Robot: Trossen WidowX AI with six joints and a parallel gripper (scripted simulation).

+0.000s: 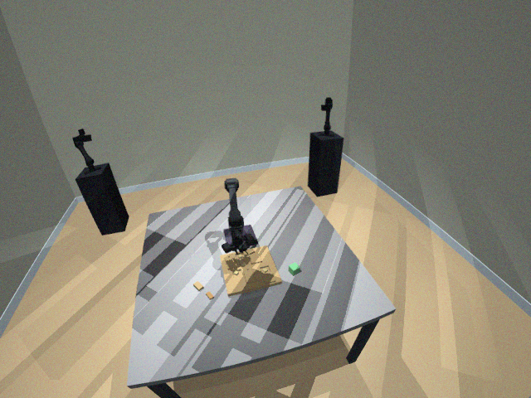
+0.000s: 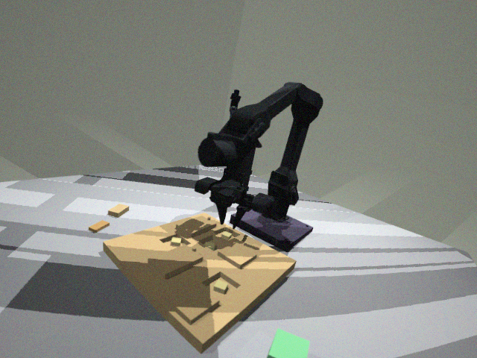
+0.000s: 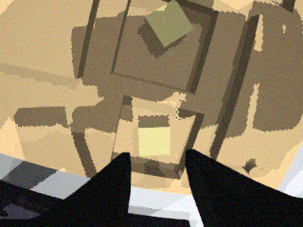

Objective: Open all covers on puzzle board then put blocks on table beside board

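The green cube lies 20 cm ahead of my gripper tip, 27 cm to the left of it and 2 cm below it.
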